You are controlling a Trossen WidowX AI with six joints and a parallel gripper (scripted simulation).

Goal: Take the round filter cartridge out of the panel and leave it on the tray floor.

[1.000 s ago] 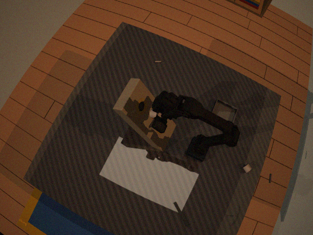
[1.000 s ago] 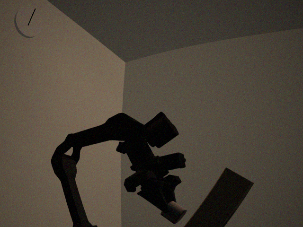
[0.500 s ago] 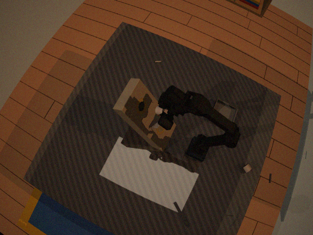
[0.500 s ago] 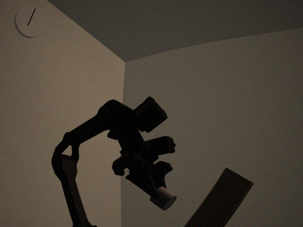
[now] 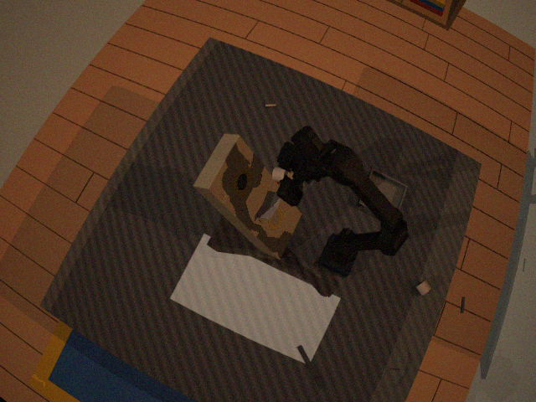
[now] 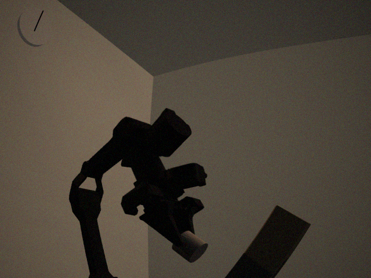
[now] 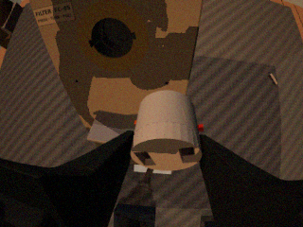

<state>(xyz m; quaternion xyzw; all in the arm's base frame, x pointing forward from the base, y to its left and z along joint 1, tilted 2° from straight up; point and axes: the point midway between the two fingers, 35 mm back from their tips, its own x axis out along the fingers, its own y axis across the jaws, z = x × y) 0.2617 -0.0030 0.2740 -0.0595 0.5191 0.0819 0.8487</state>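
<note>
Right now my gripper tip is 280 mm past the grey tray, 280 mm to the left of it and 280 mm above it. From my gripper tip the other things lie so: grey flap: 60 mm to the left, 130 mm below; tan service panel: 50 mm ahead, 70 mm to the left, 110 mm below; round cartridge: right at my gripper tip.
</note>
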